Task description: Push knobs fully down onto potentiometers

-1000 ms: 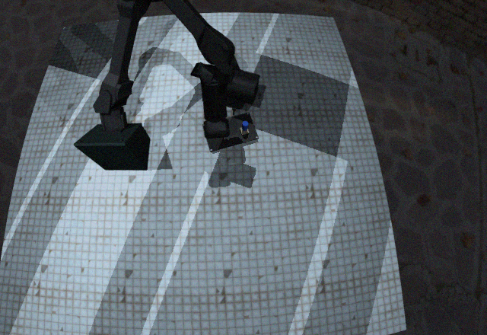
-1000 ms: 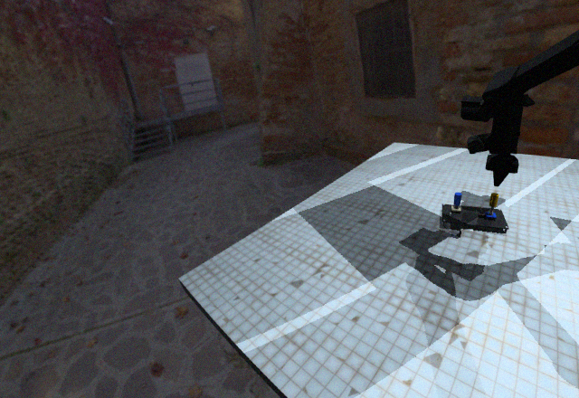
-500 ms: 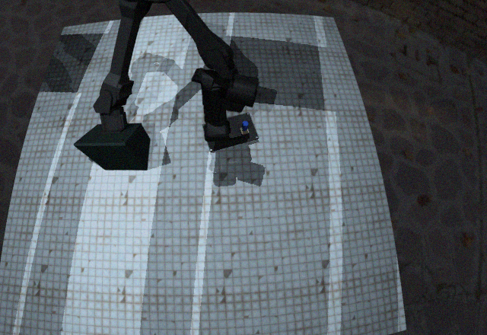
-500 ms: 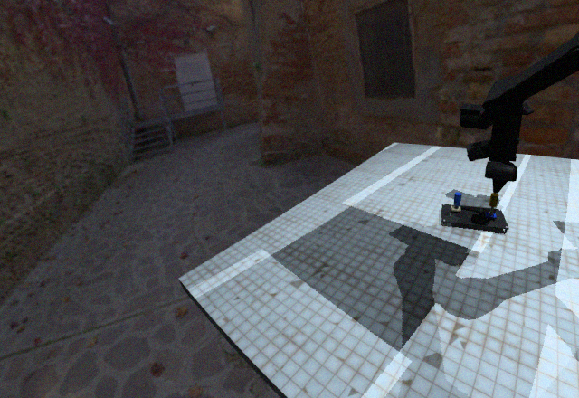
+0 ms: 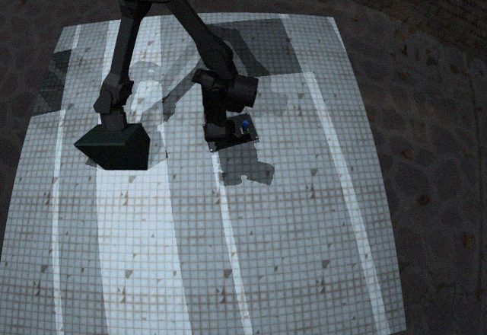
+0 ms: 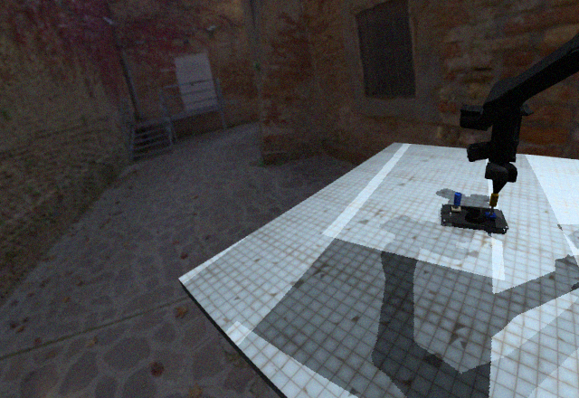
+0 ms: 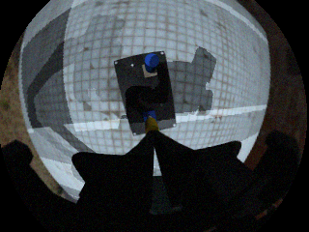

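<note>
My gripper tip is now 2 cm above the yellow knob. Round my gripper tip: blue knob (9 cm ahead, 4 cm below, 1 cm to the left).
</note>
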